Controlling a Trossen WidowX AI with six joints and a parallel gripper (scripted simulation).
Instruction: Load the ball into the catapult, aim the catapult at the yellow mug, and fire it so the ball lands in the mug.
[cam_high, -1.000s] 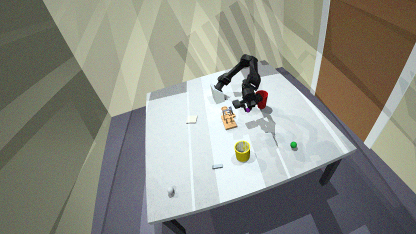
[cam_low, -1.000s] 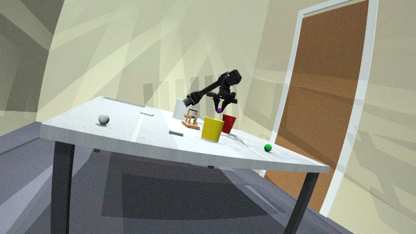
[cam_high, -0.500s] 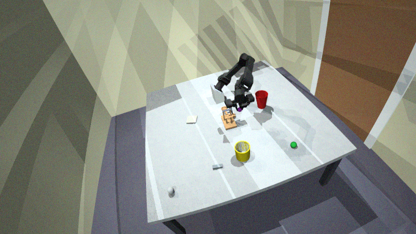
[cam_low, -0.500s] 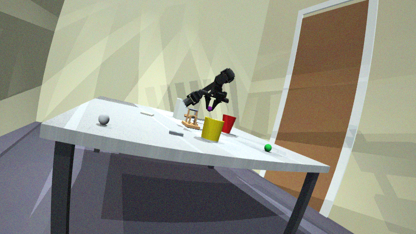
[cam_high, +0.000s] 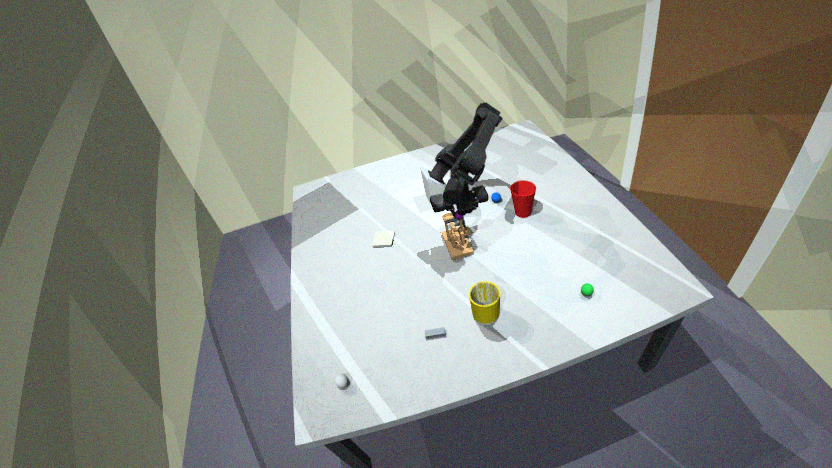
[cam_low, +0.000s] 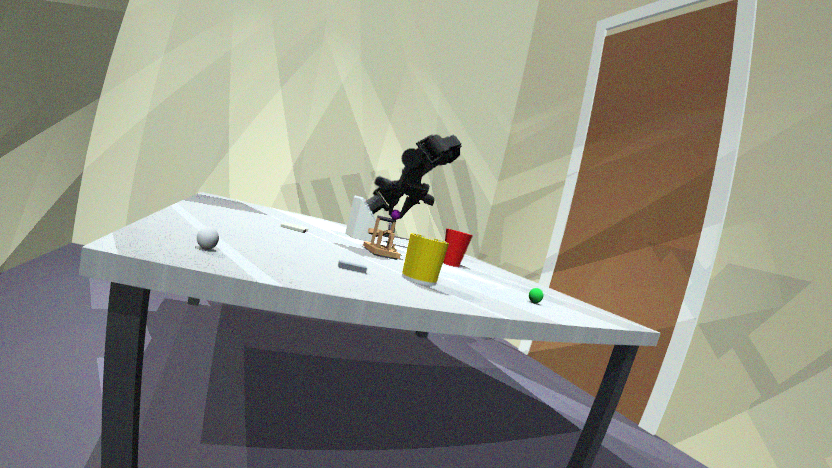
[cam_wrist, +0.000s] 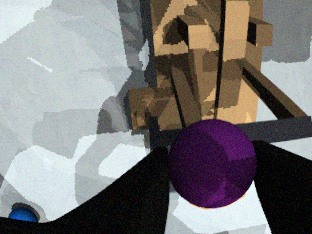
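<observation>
My gripper tip is now 2 cm past the wooden catapult and 6 cm above it. Round my gripper tip: red cup: 7 cm behind, 26 cm to the left, 9 cm below; purple ball: 1 cm above; blue ball: 17 cm behind, 19 cm to the left, 10 cm below.
</observation>
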